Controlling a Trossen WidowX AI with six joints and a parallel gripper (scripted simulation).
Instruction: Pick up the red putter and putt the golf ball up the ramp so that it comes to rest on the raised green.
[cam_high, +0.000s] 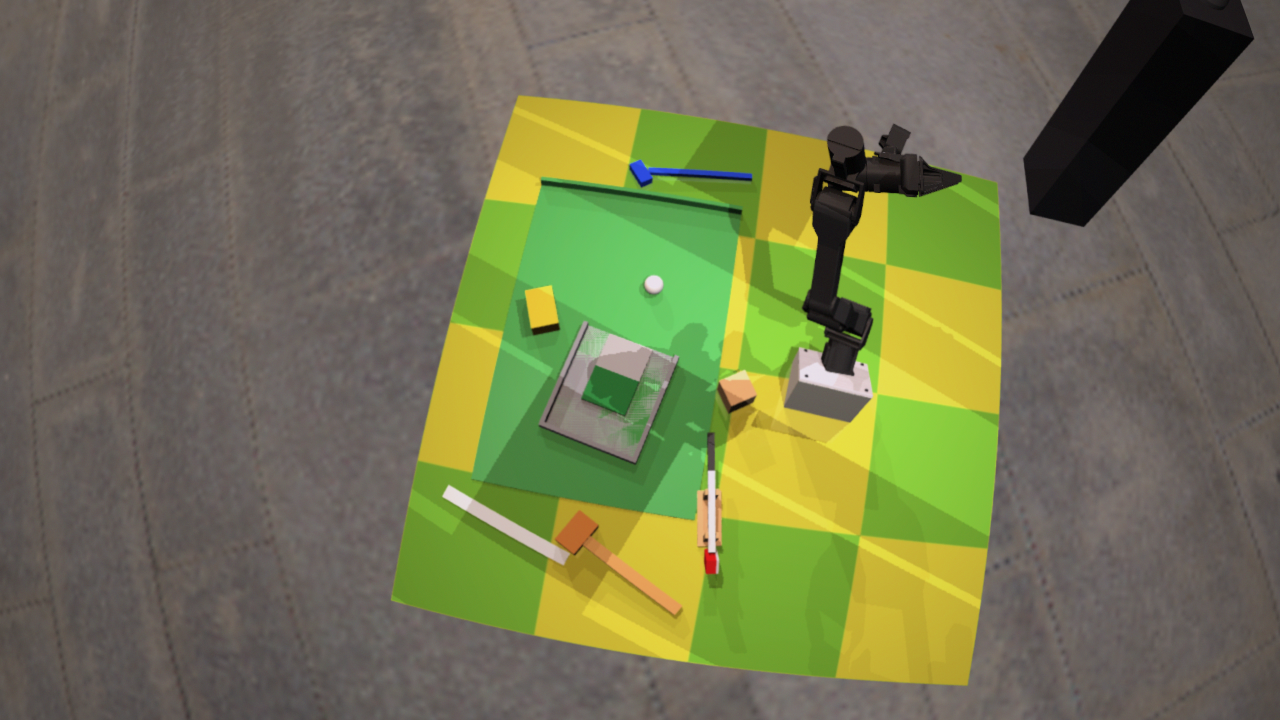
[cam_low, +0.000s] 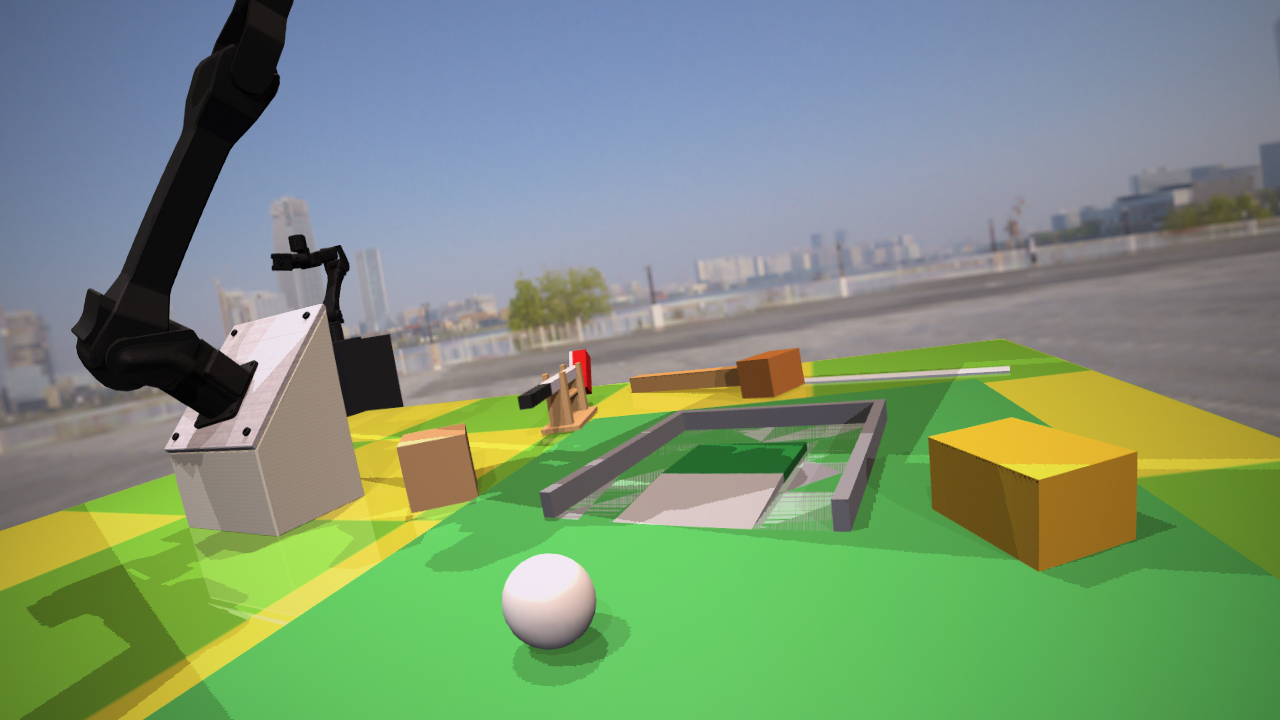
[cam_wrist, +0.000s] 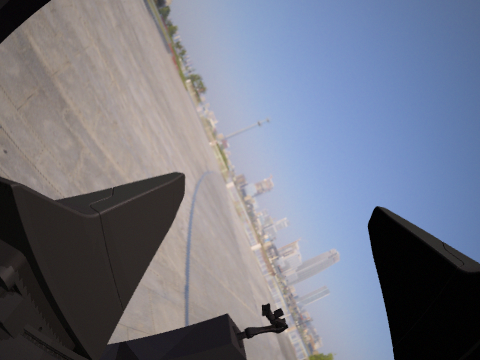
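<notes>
The red putter lies 300 mm ahead of my gripper tip, 440 mm to the left of it and 650 mm below it. The rest, counted from my gripper tip: white golf ball: 490 mm ahead, 40 mm to the right, 690 mm below; then brown cube: 280 mm ahead, 180 mm to the left, 680 mm below; then wooden rack: 310 mm ahead, 460 mm to the left, 680 mm below.
</notes>
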